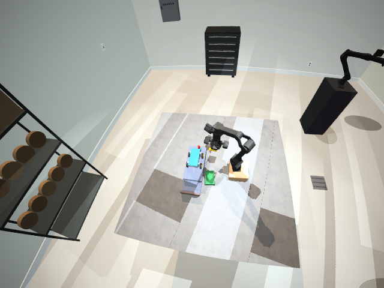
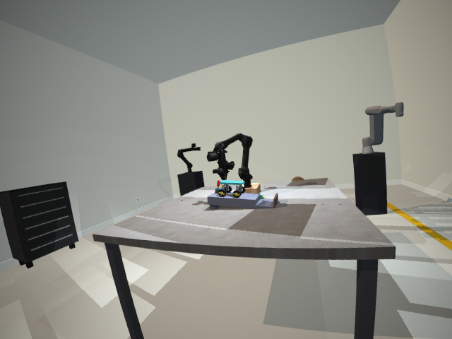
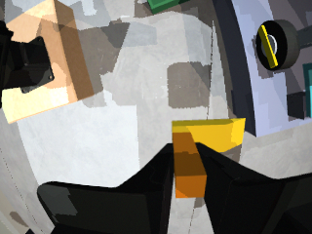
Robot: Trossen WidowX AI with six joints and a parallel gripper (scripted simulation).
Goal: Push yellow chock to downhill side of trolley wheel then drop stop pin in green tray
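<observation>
Right now my gripper tip is 160 mm short of the trolley, 100 mm to the right of it and 30 mm above it. Round my gripper tip: yellow chock (20 mm ahead, 10 mm to the right, 10 mm below); red-headed stop pin (140 mm ahead, 10 mm below); blue-grey ramp (160 mm ahead, 100 mm to the left, 90 mm below).
</observation>
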